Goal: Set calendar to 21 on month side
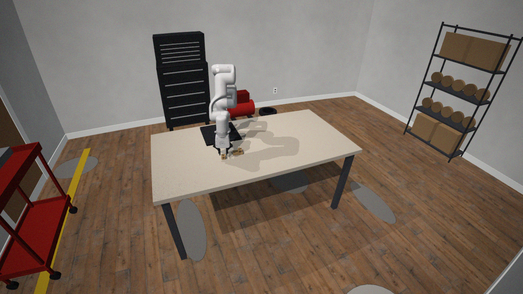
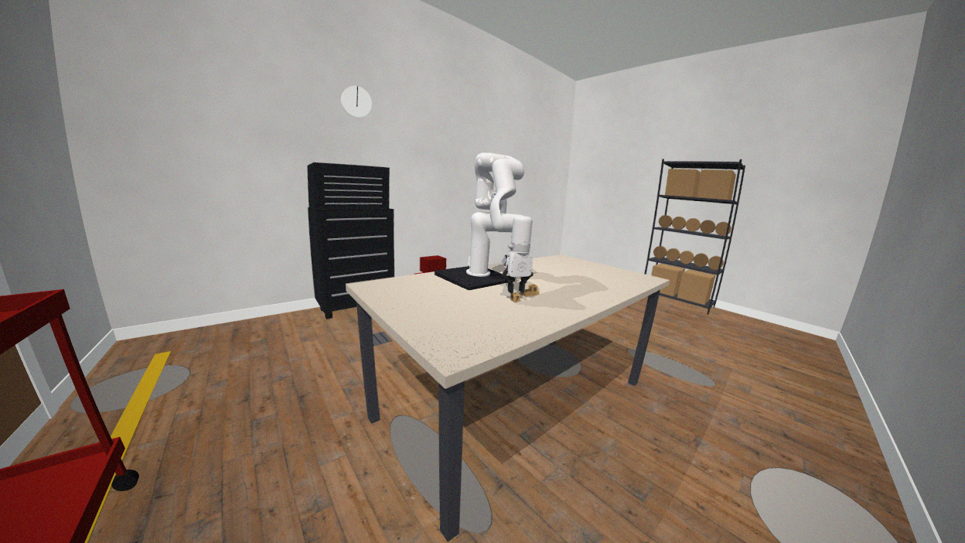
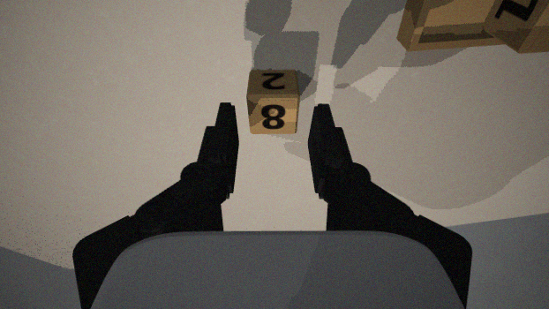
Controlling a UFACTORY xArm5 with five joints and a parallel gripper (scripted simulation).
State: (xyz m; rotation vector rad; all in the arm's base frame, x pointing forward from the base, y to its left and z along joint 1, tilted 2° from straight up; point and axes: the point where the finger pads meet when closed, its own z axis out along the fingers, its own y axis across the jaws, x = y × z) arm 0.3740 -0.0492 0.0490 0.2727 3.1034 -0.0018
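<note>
The wooden digit cube lies 40 mm below my hand. Also, from my hand: wooden tray 110 mm to the left, 50 mm below, 40 mm behind.
</note>
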